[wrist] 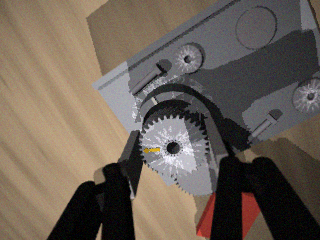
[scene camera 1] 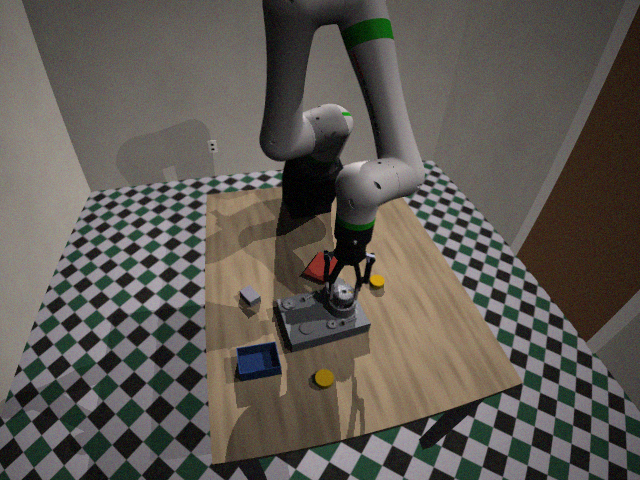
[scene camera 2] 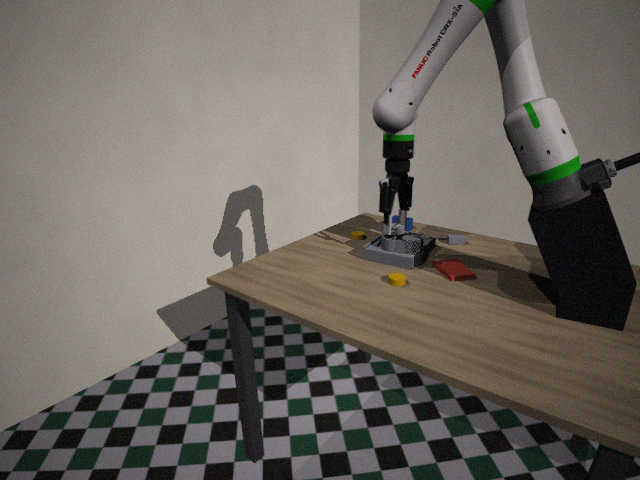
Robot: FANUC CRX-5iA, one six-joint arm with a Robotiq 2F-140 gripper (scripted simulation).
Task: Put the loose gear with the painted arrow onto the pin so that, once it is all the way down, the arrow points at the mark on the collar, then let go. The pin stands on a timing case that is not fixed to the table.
Labels:
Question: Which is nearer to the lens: the loose gear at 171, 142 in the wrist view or the timing case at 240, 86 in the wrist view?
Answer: The loose gear.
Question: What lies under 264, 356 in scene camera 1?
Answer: A blue tray.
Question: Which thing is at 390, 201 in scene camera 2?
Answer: My gripper.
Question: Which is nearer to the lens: the loose gear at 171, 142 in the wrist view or the red block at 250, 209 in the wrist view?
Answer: The loose gear.

